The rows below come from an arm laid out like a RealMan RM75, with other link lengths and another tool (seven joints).
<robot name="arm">
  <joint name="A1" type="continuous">
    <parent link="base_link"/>
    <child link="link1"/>
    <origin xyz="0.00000 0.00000 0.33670"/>
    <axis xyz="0 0 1"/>
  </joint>
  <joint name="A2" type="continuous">
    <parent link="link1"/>
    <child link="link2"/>
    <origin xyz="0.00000 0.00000 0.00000"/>
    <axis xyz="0 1 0"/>
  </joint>
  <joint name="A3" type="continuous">
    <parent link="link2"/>
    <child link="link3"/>
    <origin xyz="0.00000 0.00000 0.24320"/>
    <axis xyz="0 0 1"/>
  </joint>
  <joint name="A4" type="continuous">
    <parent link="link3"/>
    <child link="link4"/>
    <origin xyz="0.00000 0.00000 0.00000"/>
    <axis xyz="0 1 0"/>
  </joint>
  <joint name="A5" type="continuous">
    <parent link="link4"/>
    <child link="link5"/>
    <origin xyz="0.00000 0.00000 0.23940"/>
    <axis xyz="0 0 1"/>
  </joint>
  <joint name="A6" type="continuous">
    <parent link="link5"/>
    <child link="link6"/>
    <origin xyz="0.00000 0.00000 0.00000"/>
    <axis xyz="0 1 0"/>
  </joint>
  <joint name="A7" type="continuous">
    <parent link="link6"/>
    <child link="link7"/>
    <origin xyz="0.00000 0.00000 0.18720"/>
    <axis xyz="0 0 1"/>
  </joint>
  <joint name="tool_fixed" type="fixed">
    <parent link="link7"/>
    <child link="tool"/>
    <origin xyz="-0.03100 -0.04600 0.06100" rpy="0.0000 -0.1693 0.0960"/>
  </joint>
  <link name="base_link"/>
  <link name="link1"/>
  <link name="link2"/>
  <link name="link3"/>
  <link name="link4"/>
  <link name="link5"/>
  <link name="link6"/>
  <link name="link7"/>
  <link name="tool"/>
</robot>
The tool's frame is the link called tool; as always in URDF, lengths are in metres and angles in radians. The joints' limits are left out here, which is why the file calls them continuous.
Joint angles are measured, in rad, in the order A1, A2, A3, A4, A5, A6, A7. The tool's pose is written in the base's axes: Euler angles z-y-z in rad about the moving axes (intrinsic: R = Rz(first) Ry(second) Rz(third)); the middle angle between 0 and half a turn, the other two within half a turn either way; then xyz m. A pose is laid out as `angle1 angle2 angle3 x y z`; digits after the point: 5 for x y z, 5 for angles.
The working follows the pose.
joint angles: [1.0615, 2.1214, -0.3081, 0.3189, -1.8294, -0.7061, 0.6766]
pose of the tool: 2.22373 2.40355 -0.37713 0.12425 0.47143 -0.14963
Where each joint sits with the arm in this pose, in the base's axes (m; each line is computed from the numbers above, not from the rounded line before):
A1: 0.0000 0.0000 0.3367
A2: 0.0000 0.0000 0.3367
A3: 0.1011 0.1810 0.2095
A4: 0.1011 0.1810 0.2095
A5: 0.1971 0.3063 0.0296
A6: 0.1971 0.3063 0.0296
A7: 0.1441 0.3948 -0.1267
the tool: 0.1242 0.4714 -0.1496

